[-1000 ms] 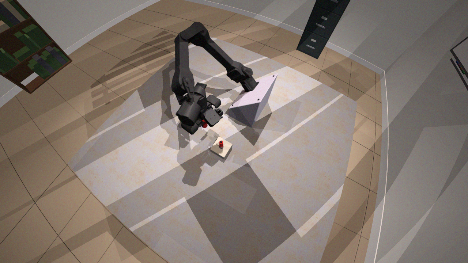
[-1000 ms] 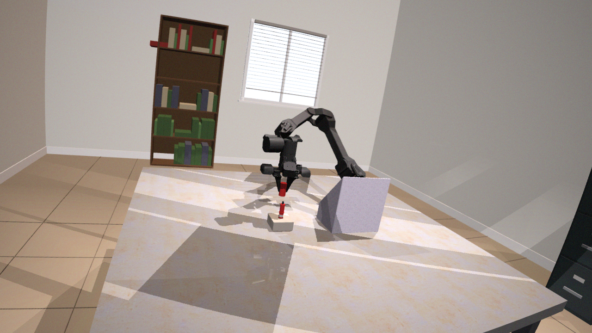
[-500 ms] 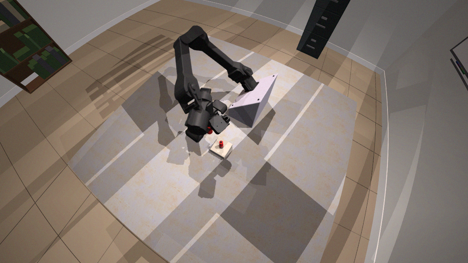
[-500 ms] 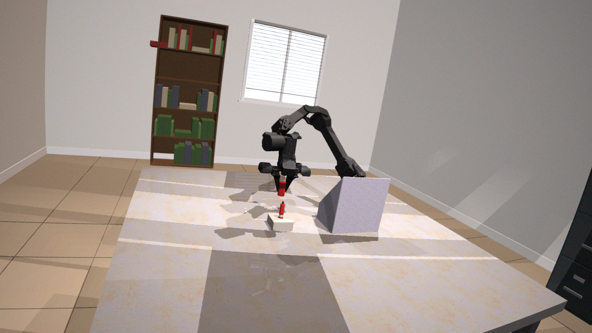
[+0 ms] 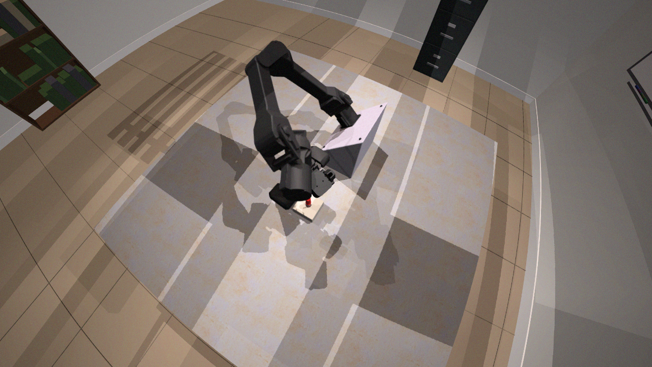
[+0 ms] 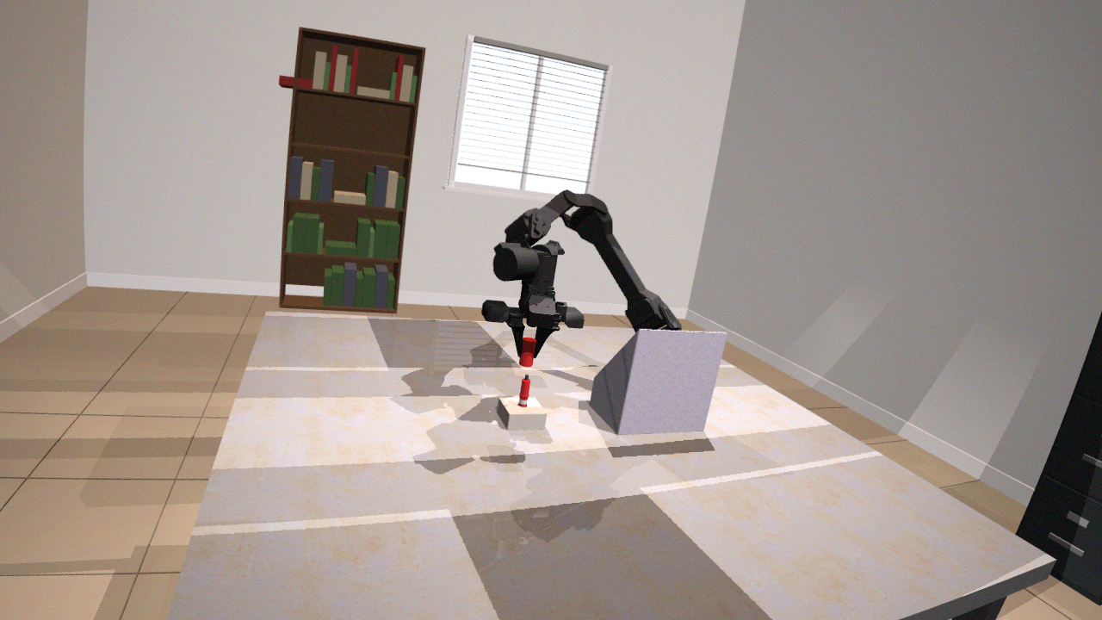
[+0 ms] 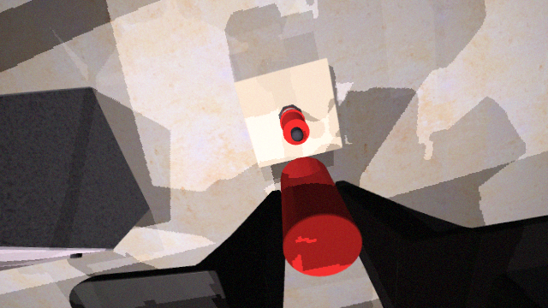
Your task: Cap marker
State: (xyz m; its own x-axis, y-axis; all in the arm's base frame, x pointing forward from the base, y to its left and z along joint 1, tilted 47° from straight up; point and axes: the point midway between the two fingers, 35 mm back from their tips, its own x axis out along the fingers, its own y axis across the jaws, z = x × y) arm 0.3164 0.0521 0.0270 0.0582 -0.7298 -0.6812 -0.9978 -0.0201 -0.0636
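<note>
Now: the pale holder block 20 mm to the left of my gripper tip and 110 mm below it. Round my gripper tip: red cap (10 mm above).
</note>
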